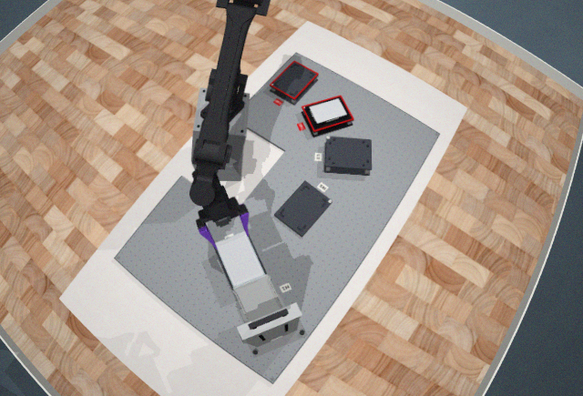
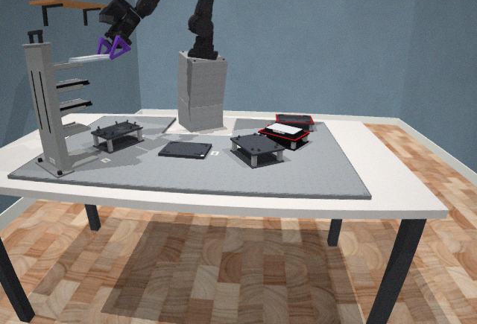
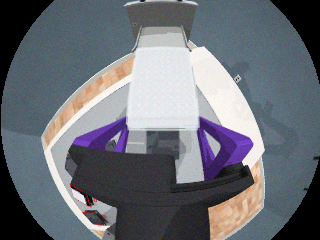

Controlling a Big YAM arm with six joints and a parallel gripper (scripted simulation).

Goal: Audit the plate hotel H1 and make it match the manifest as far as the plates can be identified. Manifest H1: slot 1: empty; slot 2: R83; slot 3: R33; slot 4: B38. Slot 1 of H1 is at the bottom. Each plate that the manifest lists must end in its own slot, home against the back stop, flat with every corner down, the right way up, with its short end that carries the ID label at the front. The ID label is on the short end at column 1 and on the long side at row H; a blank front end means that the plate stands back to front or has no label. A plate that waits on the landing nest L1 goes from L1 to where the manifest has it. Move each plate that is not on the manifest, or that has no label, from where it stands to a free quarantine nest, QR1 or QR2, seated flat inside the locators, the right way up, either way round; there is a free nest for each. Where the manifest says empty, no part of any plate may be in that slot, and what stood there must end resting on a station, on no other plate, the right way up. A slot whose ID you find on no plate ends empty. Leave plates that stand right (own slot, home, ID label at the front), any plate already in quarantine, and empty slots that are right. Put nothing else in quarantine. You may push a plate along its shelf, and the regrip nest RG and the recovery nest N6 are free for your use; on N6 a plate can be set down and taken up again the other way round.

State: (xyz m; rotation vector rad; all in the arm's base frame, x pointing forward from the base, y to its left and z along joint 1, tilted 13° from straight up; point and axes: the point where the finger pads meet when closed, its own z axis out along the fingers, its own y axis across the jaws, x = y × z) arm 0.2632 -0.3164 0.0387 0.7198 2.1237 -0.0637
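Right now my hand is 5 cm short of the white plate and 3 cm to the left of it. Also, from my hand: plate hotel H1 (20 cm ahead, 12 cm to the right, 14 cm below); then regrip nest RG (1 cm behind, 1 cm to the left, 28 cm below); then flat pad N6 (4 cm ahead, 29 cm to the left, 33 cm below).
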